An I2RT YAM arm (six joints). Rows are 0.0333 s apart.
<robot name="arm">
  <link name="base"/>
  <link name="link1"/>
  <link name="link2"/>
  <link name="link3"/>
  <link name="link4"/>
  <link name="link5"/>
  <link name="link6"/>
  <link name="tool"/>
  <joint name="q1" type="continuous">
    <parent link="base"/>
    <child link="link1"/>
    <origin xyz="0 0 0.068" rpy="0 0 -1.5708"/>
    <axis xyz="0 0 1"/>
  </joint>
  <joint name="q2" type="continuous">
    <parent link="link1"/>
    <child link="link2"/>
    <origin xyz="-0.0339 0.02 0.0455" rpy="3.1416 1.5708 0"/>
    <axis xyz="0 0 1"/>
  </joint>
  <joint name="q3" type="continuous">
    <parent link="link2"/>
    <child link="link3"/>
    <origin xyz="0 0.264 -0.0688" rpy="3.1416 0 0"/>
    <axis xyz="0 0 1"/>
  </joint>
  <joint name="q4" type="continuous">
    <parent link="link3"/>
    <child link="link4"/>
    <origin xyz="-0.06 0.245 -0.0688" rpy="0 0 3.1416"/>
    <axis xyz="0 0 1"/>
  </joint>
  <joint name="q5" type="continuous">
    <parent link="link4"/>
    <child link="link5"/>
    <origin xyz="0.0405 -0.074 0.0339" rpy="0 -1.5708 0"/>
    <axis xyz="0 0 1"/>
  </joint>
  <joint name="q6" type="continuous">
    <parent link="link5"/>
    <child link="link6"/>
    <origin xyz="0 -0.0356 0.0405" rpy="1.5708 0 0"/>
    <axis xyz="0 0 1"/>
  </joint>
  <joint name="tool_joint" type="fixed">
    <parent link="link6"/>
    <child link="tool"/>
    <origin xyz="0 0 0" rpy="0 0 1.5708"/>
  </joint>
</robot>
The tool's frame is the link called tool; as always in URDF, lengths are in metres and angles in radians. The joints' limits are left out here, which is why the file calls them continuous.
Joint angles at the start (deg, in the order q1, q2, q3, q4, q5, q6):
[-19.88 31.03 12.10 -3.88 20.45 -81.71]
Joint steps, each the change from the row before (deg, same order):
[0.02 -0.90 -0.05 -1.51 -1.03 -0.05]
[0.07 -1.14 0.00 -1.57 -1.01 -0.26]
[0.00 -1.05 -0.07 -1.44 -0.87 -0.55]
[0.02 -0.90 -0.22 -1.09 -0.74 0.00]
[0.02 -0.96 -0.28 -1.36 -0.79 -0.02]
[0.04 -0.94 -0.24 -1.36 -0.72 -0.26]
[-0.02 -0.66 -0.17 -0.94 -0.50 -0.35]
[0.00 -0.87 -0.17 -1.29 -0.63 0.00]
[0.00 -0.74 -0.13 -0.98 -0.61 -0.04]
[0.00 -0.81 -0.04 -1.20 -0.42 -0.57]
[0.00 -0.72 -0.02 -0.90 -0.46 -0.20]
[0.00 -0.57 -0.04 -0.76 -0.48 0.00]
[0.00 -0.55 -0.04 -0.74 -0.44 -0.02]
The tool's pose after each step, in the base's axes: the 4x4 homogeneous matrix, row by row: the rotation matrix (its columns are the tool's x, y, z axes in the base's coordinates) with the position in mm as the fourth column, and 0 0 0 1 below. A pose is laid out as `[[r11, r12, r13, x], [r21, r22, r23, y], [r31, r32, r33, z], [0, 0, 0, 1]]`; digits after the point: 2 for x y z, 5 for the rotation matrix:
[[-0.65467, -0.28367, 0.70067, 129.41], [-0.75591, 0.24619, -0.60662, -59.33], [-0.00042, -0.92678, -0.37560, 184.18], [0, 0, 0, 1]]
[[-0.64012, -0.29519, 0.70930, 127.42], [-0.76827, 0.24622, -0.59088, -57.80], [-0.00022, -0.92317, -0.38440, 183.80], [0, 0, 0, 1]]
[[-0.62648, -0.30968, 0.71527, 125.43], [-0.77942, 0.24249, -0.57768, -56.54], [0.00545, -0.91940, -0.39328, 182.99], [0, 0, 0, 1]]
[[-0.61699, -0.31714, 0.72024, 123.70], [-0.78697, 0.24555, -0.56603, -55.40], [0.00265, -0.91604, -0.40109, 181.55], [0, 0, 0, 1]]
[[-0.60671, -0.32893, 0.72368, 121.68], [-0.79492, 0.24983, -0.55289, -54.12], [0.00107, -0.91071, -0.41305, 179.36], [0, 0, 0, 1]]
[[-0.59556, -0.34283, 0.72648, 119.72], [-0.80330, 0.25037, -0.54039, -52.86], [0.00338, -0.90542, -0.42451, 177.36], [0, 0, 0, 1]]
[[-0.58738, -0.35381, 0.72788, 118.31], [-0.80928, 0.24853, -0.53226, -52.09], [0.00742, -0.90169, -0.43231, 175.96], [0, 0, 0, 1]]
[[-0.57936, -0.36348, 0.72954, 116.47], [-0.81505, 0.25234, -0.52155, -51.03], [0.00548, -0.89678, -0.44245, 174.34], [0, 0, 0, 1]]
[[-0.57135, -0.37024, 0.73245, 115.04], [-0.82070, 0.25437, -0.51161, -50.12], [0.00310, -0.89343, -0.44919, 173.23], [0, 0, 0, 1]]
[[-0.56222, -0.38278, 0.73307, 113.36], [-0.82692, 0.24885, -0.50425, -49.25], [0.01059, -0.88969, -0.45644, 172.42], [0, 0, 0, 1]]
[[-0.55497, -0.38828, 0.73569, 112.05], [-0.83180, 0.24743, -0.49688, -48.48], [0.01089, -0.88770, -0.46028, 172.05], [0, 0, 0, 1]]
[[-0.54880, -0.39227, 0.73820, 110.98], [-0.83592, 0.24906, -0.48909, -47.79], [0.00799, -0.88549, -0.46459, 171.51], [0, 0, 0, 1]]
[[-0.54299, -0.39639, 0.74029, 109.95], [-0.83972, 0.25036, -0.48186, -47.14], [0.00567, -0.88328, -0.46880, 170.97], [0, 0, 0, 1]]

